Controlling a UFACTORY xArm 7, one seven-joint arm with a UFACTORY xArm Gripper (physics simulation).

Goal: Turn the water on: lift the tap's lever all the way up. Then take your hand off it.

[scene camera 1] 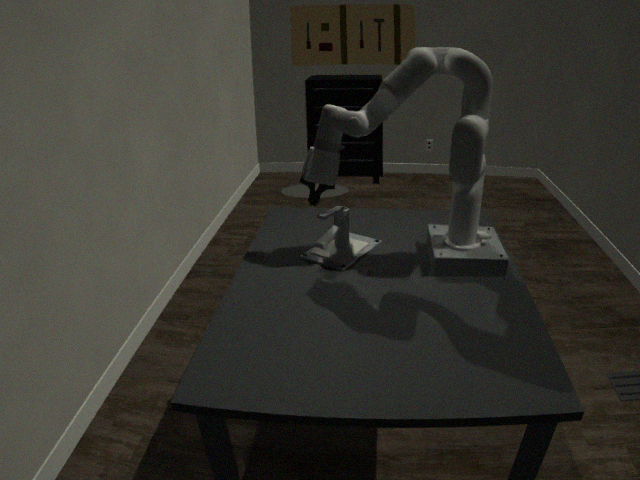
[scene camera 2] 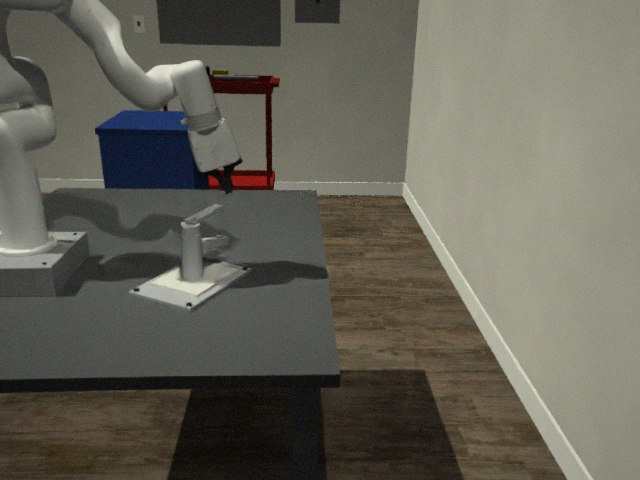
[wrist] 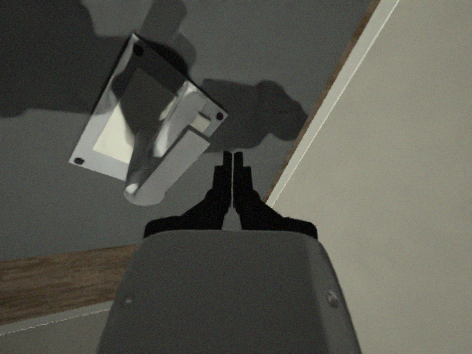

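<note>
The tap stands upright on a pale square base plate. Its lever sits on top of the post and slants upward from it, out over the spout. My gripper is shut and empty. Its fingertips are above the lever's free end and apart from it; in the wrist view they show to the right of the lever.
The tap's plate lies on the dark table. The arm's base block stands on the same table. A blue cabinet and a red cart stand behind the table; a black drawer cabinet stands beyond it in the other view.
</note>
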